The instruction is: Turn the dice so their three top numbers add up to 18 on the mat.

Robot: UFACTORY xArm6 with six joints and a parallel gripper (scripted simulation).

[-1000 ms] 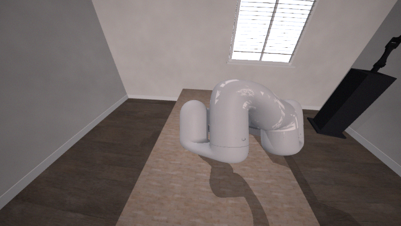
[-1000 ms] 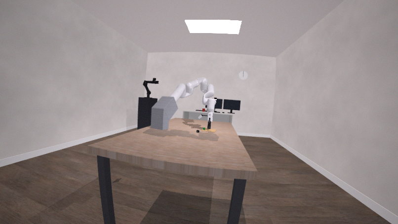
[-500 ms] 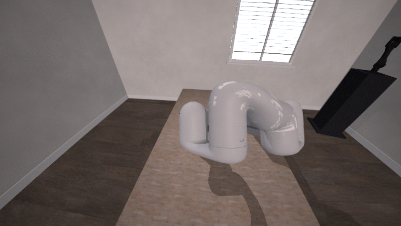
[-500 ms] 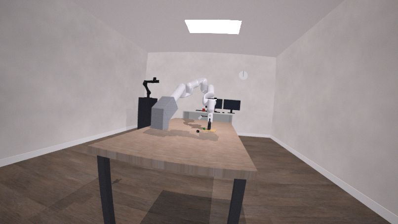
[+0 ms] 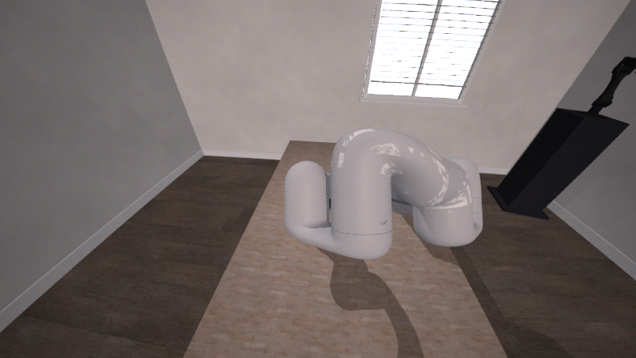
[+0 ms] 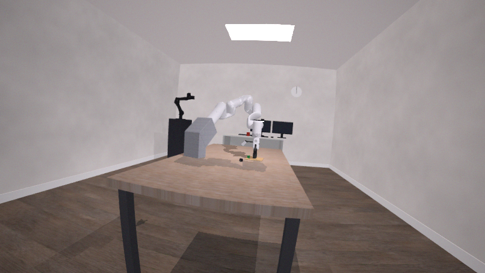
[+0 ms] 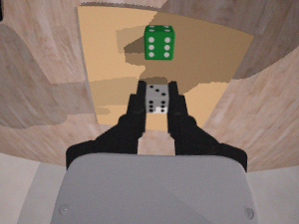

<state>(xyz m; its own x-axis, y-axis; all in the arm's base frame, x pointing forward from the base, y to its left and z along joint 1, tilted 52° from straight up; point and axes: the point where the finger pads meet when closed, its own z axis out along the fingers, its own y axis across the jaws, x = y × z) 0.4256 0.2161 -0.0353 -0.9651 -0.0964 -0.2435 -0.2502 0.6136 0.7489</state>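
Right now my hand is 1 cm above the white die. The rest, counted from my hand: black die (17 cm to the right, 6 cm behind, 2 cm below); mat (3 cm below); green die (5 cm behind, 2 cm below, 1 cm to the right).
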